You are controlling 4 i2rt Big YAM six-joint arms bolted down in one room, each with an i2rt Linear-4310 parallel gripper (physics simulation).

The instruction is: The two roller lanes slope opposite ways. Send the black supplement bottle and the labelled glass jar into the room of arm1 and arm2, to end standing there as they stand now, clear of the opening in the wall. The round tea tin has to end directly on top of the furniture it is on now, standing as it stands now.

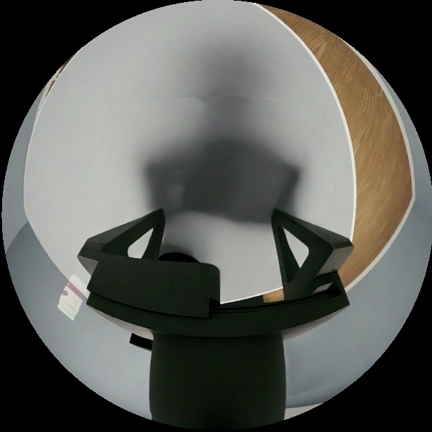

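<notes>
My arm4 gripper (218, 216) is open with its two black fingers wide apart, low over a pale grey top (75, 165) that bears its shadow. Nothing shows between the fingertips. A rounded black shape (178, 257), which looks like the top of the black supplement bottle, shows behind the left finger; the gripper body hides most of it. A small whitish thing with a purple band (72, 297) shows at the lower left; whether it is the labelled glass jar I cannot tell. The round tea tin cannot be made out. The grippers of arm1, arm2 and arm3 do not show.
A wood-grain floor (377, 150) lies beyond the top's right edge, with grey-blue wall (350, 360) around it. A small black piece (141, 342) shows below the gripper body at the left. Part of some pale structure (51, 84) shows at the far upper left.
</notes>
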